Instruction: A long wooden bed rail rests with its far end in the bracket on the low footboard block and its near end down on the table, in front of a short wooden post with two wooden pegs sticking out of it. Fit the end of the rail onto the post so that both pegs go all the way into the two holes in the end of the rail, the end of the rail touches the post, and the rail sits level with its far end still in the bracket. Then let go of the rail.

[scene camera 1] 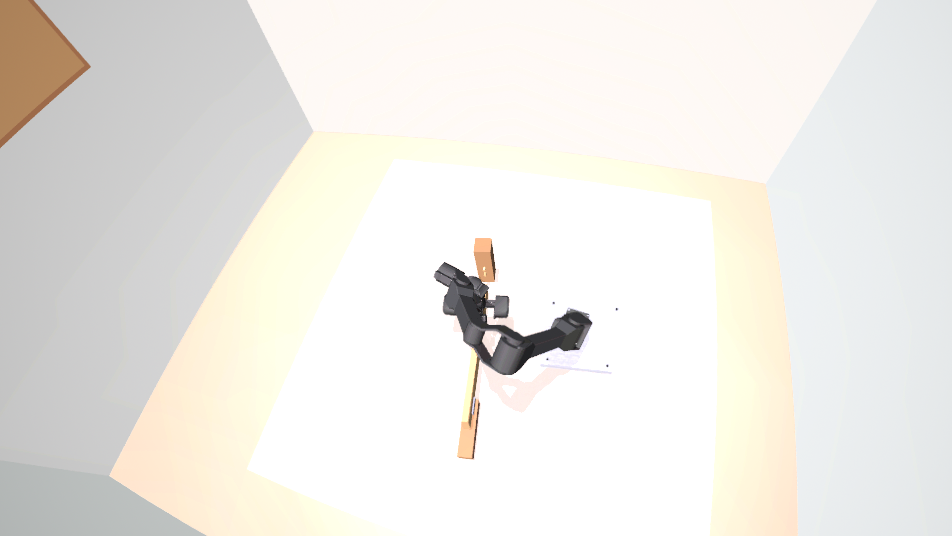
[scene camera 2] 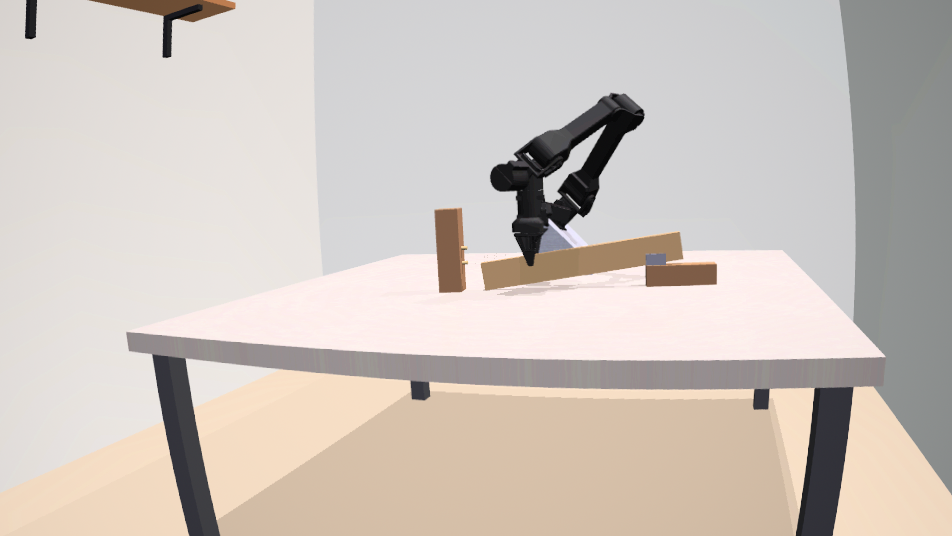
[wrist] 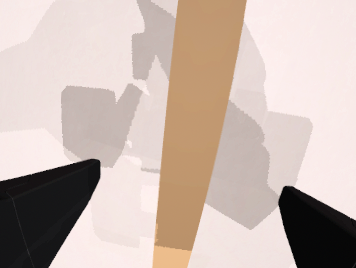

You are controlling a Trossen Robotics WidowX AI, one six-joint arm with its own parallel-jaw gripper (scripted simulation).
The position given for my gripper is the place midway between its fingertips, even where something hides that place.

Note:
My gripper (scene camera 2: 532, 263) is open and holds nothing. Further things: a wooden rail (scene camera 2: 591, 259).
The wooden rail also shows in scene camera 1 (scene camera 1: 466, 417) and in the wrist view (wrist: 205, 47). My gripper is seen too in scene camera 1 (scene camera 1: 479, 317) and in the wrist view (wrist: 191, 183).

